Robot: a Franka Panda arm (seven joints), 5 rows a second.
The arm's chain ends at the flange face. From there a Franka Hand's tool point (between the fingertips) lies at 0.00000 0.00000 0.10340 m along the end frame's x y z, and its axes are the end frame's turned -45 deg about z.
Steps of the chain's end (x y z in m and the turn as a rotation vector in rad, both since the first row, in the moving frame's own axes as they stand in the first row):
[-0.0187 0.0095 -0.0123 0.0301 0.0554 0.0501]
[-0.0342 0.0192 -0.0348 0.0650 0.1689 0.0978]
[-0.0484 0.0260 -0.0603 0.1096 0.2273 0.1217]
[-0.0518 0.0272 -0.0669 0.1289 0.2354 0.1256]
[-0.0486 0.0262 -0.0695 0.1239 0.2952 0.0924]
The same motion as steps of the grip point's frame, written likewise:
[-0.0137 -0.0045 -0.0125 -0.0179 0.0605 0.0501]
[-0.0211 -0.0022 -0.0365 -0.0735 0.1654 0.0978]
[-0.0288 -0.0059 -0.0636 -0.0832 0.2382 0.1217]
[-0.0301 -0.0081 -0.0706 -0.0753 0.2576 0.1256]
[-0.0234 -0.0021 -0.0748 -0.1211 0.2963 0.0924]

